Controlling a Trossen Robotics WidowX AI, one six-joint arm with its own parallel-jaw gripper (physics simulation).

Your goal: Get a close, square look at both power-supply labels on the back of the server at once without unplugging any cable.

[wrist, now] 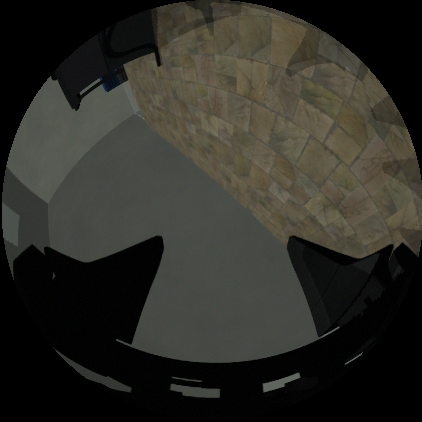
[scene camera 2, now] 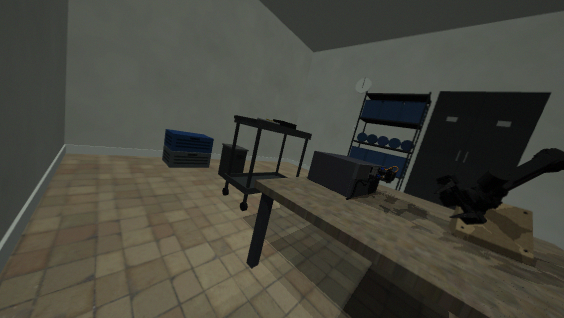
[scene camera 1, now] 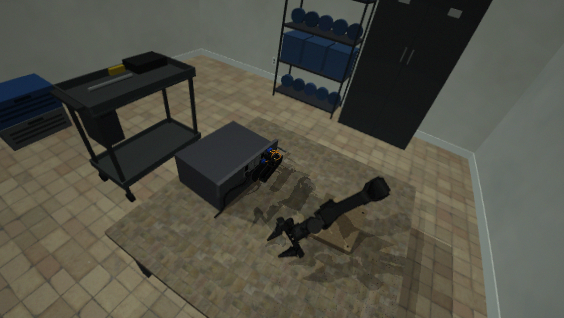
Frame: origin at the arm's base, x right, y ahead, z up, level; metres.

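Seen in the pictures: gripper, fingertip midpoint: [wrist: 227, 243] [scene camera 2: 442, 204] [scene camera 1: 272, 248]; arm's base, link origin: [scene camera 2: 476, 205].
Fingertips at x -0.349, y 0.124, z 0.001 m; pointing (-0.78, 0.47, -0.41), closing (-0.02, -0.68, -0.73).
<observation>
Offsets run from my fingertips to a thing's top centre. "spot": to the spot under its first point. Level surfaces: height alone.
The server [scene camera 1: 220, 150] [scene camera 2: 332, 170] is a dark grey box lying on the table @[dz -0.152 m] [scene camera 1: 165, 250] [scene camera 2: 320, 215]. Its back faces the arm's side, with blue and orange cables @[spot: dx +0.427, dy +0.274, dz +0.052 m] [scene camera 1: 273, 156] [scene camera 2: 390, 173] bunched at the far end. A black cable @[spot: dx +0.176, dy +0.357, dz -0.076 m] [scene camera 1: 231, 192] [wrist: 134, 51] hangs along the near part of the back. In the wrist view, part of the server [wrist: 134, 30] shows dark at the upper left rim. The power-supply labels cannot be made out in any view. My gripper [scene camera 1: 274, 248] [scene camera 2: 444, 204] [wrist: 227, 243] is open and empty, above the table, apart from the server and angled away from its back.
The arm's wooden base plate [scene camera 1: 345, 244] [scene camera 2: 520, 232] is on the table. A black cart [scene camera 1: 194, 102] [scene camera 2: 256, 160] stands behind the server. A shelf rack [scene camera 1: 279, 60] [scene camera 2: 425, 117], a dark cabinet [scene camera 1: 395, 85] [scene camera 2: 480, 135] and stacked crates [scene camera 1: 22, 92] [scene camera 2: 189, 142] stand farther off.
</observation>
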